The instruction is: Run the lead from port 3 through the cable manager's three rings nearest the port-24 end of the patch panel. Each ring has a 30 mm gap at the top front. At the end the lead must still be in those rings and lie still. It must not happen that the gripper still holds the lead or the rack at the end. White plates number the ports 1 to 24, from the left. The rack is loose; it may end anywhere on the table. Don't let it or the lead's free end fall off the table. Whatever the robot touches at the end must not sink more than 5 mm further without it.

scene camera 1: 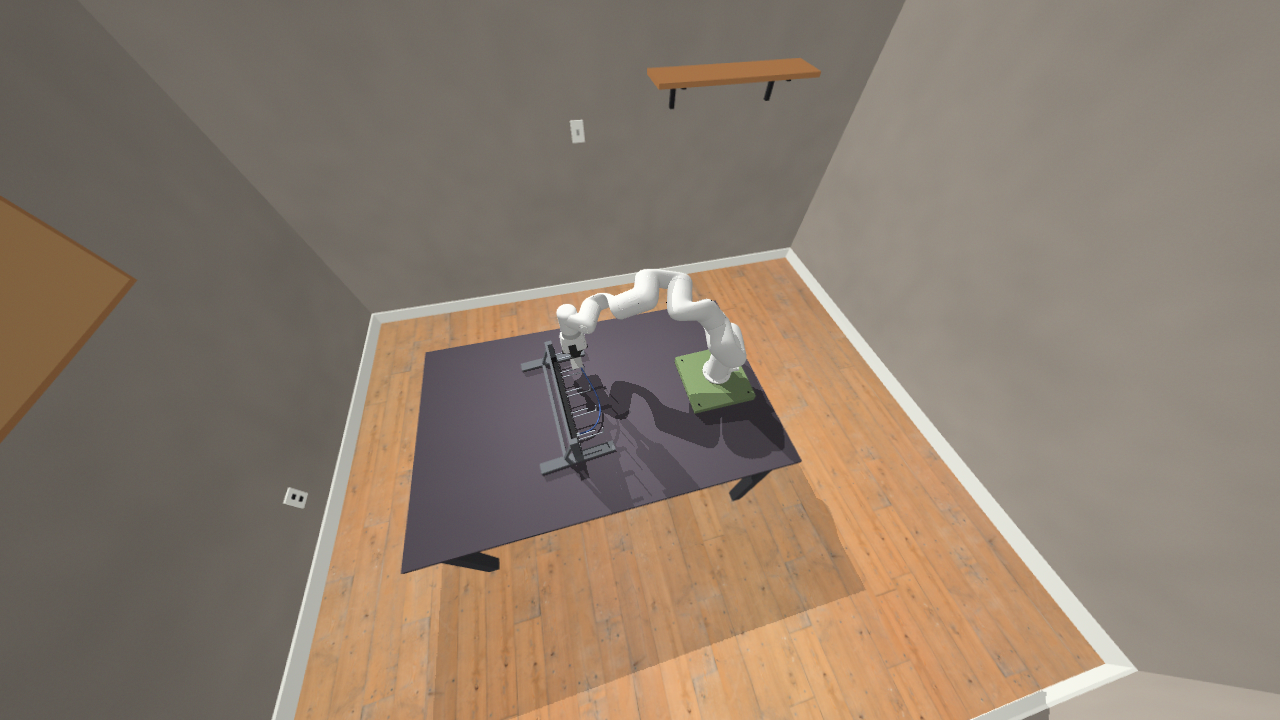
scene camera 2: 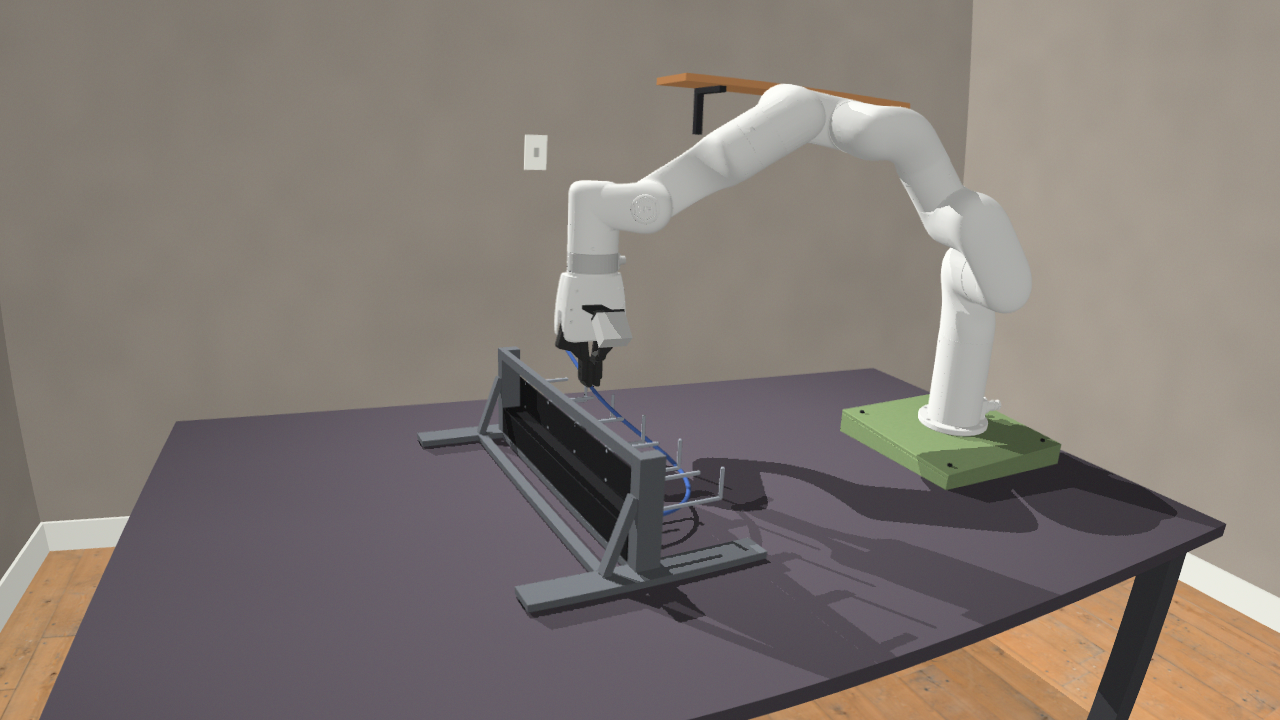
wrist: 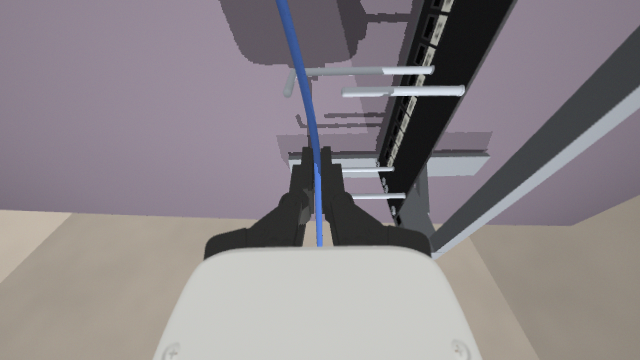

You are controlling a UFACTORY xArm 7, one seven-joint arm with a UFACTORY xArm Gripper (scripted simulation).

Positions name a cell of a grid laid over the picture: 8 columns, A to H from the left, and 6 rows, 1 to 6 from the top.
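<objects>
I see a grey rack in scene camera 1 (D4). The rack shows in scene camera 2 (D4) as well, and I find the rack again in the wrist view (F1).
</objects>
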